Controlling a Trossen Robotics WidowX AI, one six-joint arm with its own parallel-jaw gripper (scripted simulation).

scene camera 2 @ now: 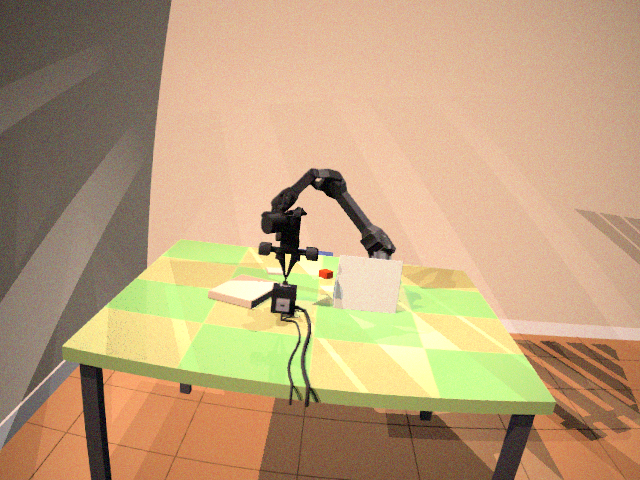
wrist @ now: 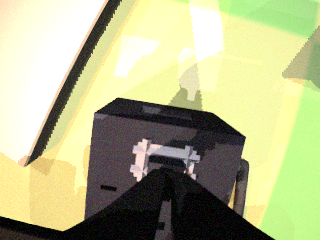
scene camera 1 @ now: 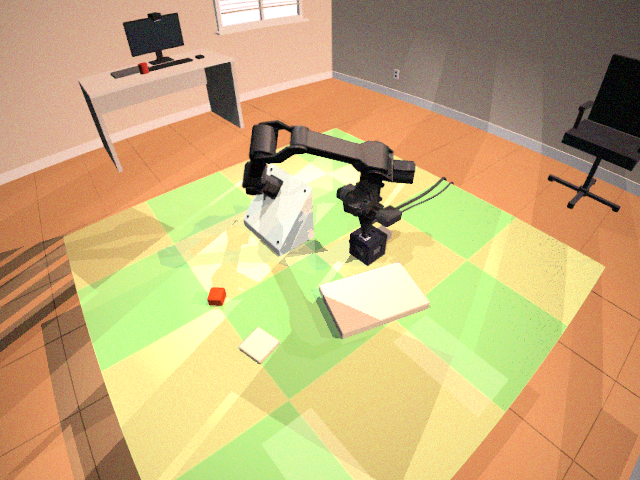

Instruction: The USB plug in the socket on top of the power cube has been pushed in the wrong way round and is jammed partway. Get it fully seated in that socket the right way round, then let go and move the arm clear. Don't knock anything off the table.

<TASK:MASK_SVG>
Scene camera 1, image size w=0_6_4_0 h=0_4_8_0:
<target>my gripper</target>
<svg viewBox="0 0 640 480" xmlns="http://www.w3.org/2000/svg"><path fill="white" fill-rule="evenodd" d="M337 189L336 197L343 201L344 211L358 217L361 229L364 229L364 231L368 230L375 219L385 227L389 227L401 220L402 212L390 204L384 207L380 203L382 201L380 191L385 186L382 182L378 185L368 185L360 180L355 185L348 183Z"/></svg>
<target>small white tile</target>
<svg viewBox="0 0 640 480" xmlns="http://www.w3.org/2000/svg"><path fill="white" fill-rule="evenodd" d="M257 327L238 347L242 352L261 364L280 344L280 341L260 327Z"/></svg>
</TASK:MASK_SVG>
